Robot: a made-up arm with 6 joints.
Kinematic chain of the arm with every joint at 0, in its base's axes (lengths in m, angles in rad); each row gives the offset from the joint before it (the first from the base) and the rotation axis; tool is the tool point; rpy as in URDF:
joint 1: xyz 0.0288 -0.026 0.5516 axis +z
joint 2: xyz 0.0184 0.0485 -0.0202 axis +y
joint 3: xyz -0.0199 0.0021 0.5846 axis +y
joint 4: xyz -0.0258 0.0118 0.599 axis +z
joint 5: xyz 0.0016 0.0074 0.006 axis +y
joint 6: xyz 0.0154 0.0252 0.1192 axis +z
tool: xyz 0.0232 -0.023 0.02 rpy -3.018 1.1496 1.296
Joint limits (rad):
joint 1: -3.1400..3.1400
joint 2: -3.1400..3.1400
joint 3: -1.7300..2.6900
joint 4: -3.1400..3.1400
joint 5: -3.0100..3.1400
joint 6: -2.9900..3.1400
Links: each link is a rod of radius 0.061 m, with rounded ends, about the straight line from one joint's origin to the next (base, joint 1, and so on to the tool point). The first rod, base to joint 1, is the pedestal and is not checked.
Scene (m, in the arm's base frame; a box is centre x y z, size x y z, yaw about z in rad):
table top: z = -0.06
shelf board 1: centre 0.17 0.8 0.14 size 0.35 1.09 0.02 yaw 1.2
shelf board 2: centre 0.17 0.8 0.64 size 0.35 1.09 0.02 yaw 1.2
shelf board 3: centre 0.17 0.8 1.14 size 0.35 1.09 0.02 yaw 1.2
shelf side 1: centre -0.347 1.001 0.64 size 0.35 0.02 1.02 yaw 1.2
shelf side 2: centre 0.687 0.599 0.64 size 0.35 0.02 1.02 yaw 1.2
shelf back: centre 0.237 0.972 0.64 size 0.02 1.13 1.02 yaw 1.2
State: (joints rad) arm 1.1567 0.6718 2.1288 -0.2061 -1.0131 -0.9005
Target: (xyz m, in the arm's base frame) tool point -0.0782 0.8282 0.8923
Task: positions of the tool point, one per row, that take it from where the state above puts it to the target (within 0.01 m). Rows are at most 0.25 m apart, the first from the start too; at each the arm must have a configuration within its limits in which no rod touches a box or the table.
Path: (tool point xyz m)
1: 0.1904 0.5308 0.3945
2: 0.1309 0.3850 0.3970
3: 0.0616 0.5092 0.5231
4: -0.0581 0.5701 0.6943
5: -0.1899 0.5410 0.8923
6: -0.1470 0.6880 0.9046
7: -0.0782 0.8282 0.8923

